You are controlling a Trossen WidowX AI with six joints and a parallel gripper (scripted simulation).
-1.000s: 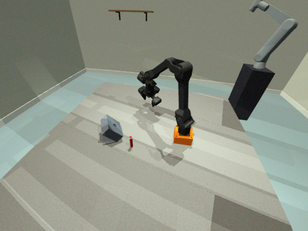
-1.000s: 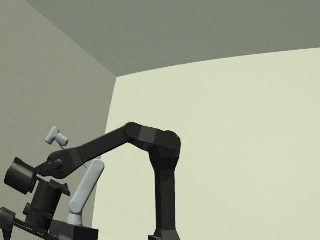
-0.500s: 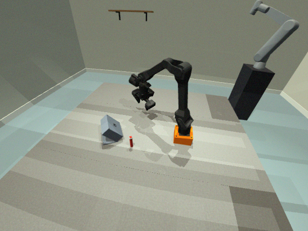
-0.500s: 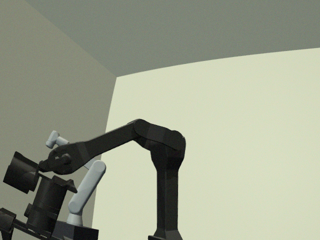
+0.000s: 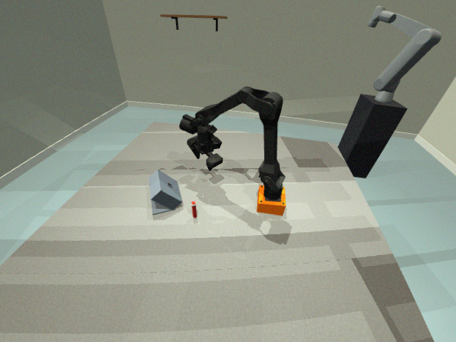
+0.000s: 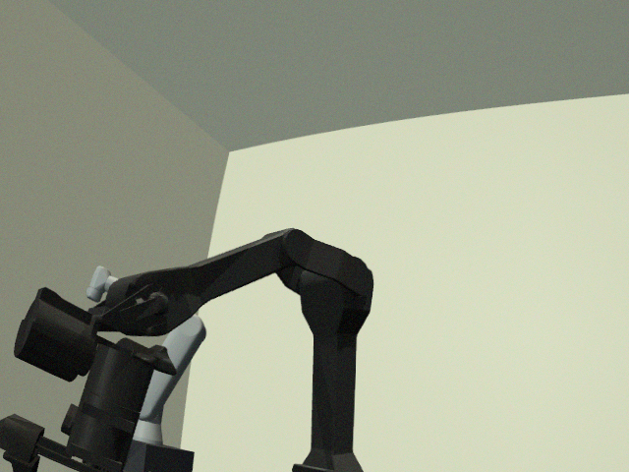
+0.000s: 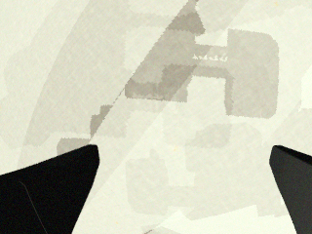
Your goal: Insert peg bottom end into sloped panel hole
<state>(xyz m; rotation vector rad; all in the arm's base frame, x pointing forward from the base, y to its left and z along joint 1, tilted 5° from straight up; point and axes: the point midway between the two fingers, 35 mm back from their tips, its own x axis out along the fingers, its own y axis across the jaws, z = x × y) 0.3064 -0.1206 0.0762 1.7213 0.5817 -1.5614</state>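
Now: gripper tip 2 cm past the red square peg, 24 cm to the right of it and 2 cm above it. The rest, counted from my gripper tip: sloped panel: 12 cm ahead, 18 cm to the left, 2 cm below.
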